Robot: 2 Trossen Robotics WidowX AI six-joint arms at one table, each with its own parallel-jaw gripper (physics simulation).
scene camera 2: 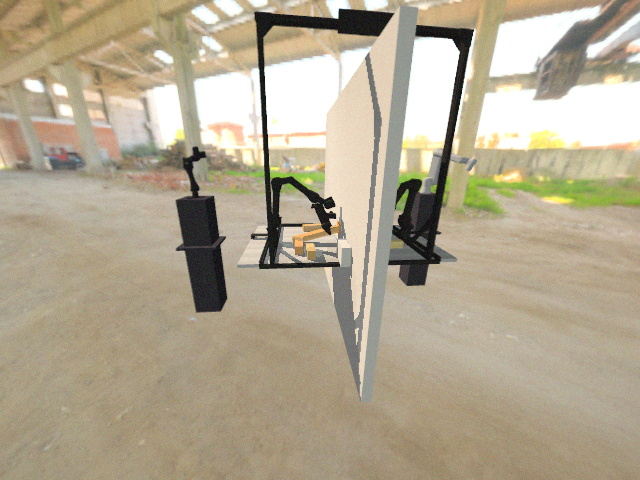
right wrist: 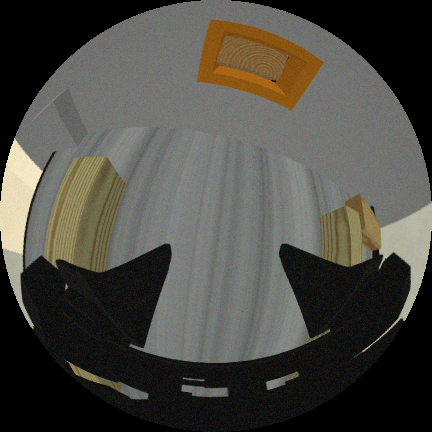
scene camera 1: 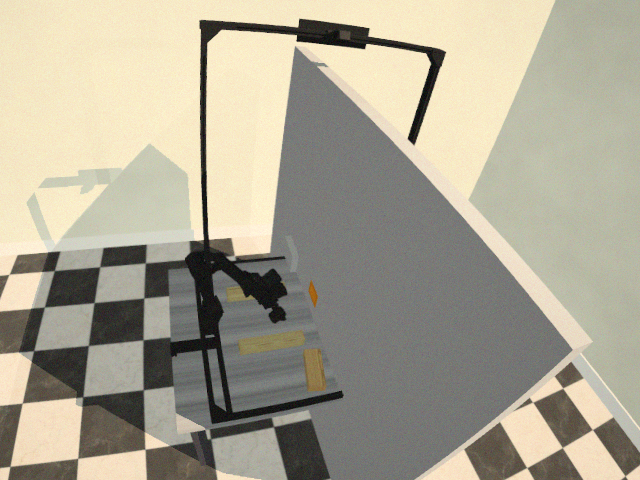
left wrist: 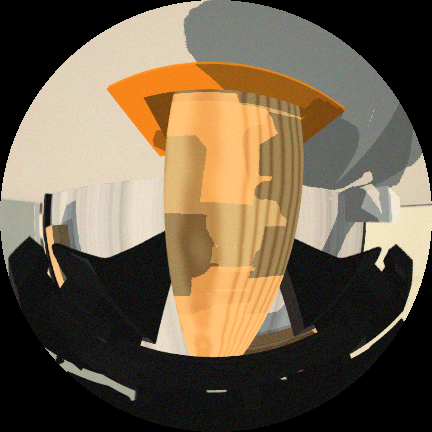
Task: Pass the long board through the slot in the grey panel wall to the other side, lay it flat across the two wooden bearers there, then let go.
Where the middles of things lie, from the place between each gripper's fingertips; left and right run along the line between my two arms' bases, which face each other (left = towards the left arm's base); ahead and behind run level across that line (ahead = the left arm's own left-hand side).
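Orange-framed slot [left wrist: 145,97]: my left hand 80 mm to the left of it, 40 mm below it.
My right hand: 10 mm past the orange-framed slot, 150 mm to the right of it, 90 mm below it.
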